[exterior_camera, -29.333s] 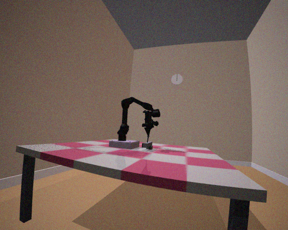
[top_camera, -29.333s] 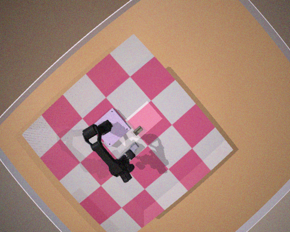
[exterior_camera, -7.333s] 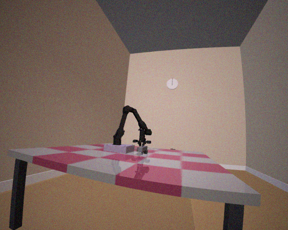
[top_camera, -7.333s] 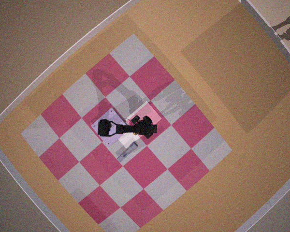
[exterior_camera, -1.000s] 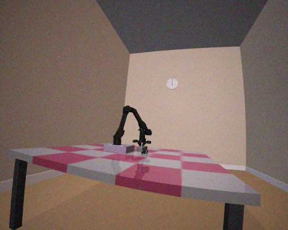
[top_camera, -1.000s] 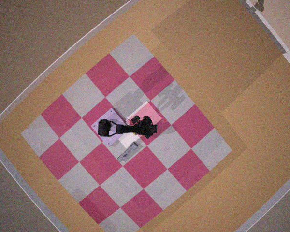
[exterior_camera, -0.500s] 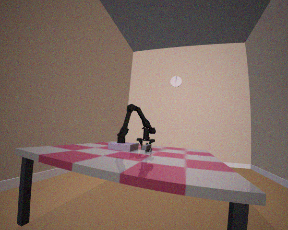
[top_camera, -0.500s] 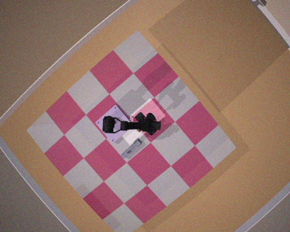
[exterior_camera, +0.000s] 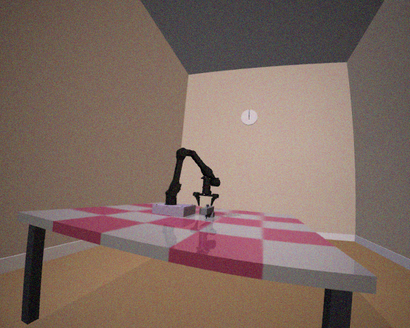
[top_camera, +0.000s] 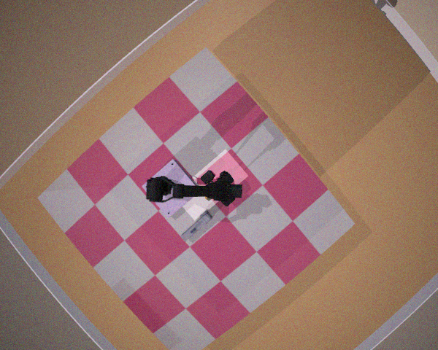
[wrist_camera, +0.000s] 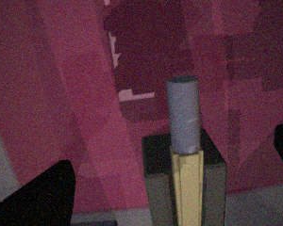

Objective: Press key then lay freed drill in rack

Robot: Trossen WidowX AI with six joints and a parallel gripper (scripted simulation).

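The olive piece is 50 mm to the right of my gripper tip and 30 mm below it. The rest, counted from my gripper tip: dark key (80 mm ahead, 240 mm to the right, 10 mm above).
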